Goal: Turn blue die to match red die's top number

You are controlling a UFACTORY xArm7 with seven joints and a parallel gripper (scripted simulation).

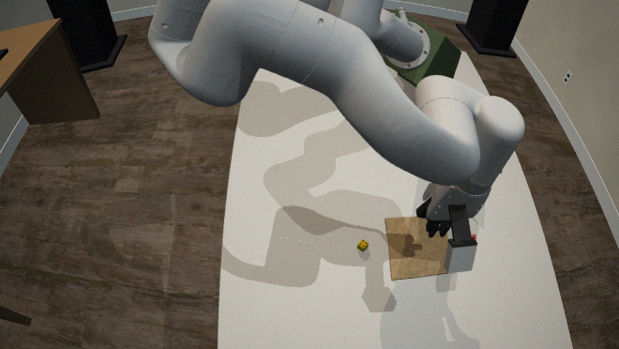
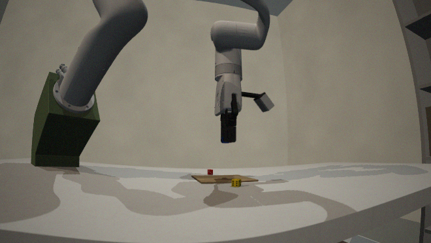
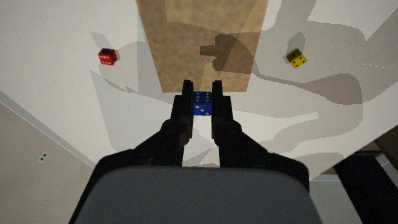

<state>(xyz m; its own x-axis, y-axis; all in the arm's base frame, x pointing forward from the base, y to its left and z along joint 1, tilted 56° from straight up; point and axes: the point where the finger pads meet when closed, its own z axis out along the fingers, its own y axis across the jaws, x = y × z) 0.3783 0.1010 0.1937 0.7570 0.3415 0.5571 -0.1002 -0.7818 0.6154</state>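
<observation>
Now: the blue die 1 cm below my hand and 1 cm behind it. From my hand the other things lie so: mat (12 cm below, 1 cm behind); red die (13 cm to the left, 11 cm below); yellow die (12 cm to the right, 11 cm below, 3 cm behind).
</observation>
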